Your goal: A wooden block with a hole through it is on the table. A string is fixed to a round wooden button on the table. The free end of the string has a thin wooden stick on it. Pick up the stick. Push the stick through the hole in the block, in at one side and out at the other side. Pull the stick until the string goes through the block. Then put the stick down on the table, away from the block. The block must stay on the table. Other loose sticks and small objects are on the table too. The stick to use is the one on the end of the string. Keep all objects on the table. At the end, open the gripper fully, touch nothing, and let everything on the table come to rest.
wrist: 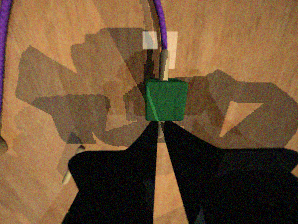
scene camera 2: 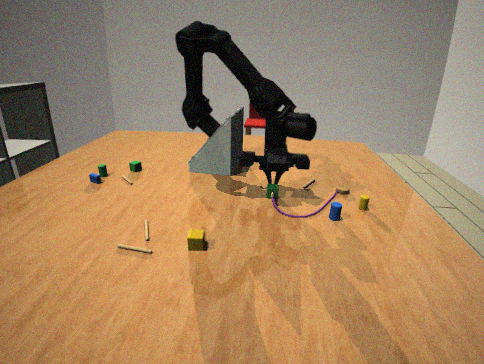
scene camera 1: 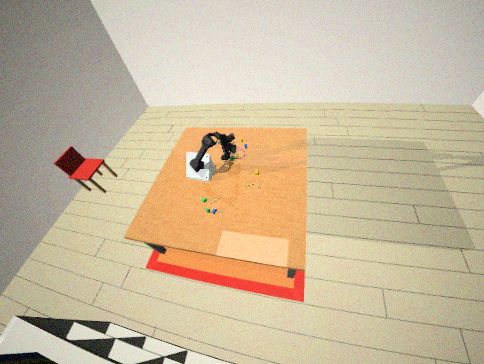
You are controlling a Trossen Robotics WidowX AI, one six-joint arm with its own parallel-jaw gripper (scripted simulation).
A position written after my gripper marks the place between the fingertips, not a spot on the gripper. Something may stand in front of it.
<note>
In view: my gripper (scene camera 2: 272,189) and a green block (wrist: 164,100).
My gripper is seen too in the wrist view (wrist: 159,122).
</note>
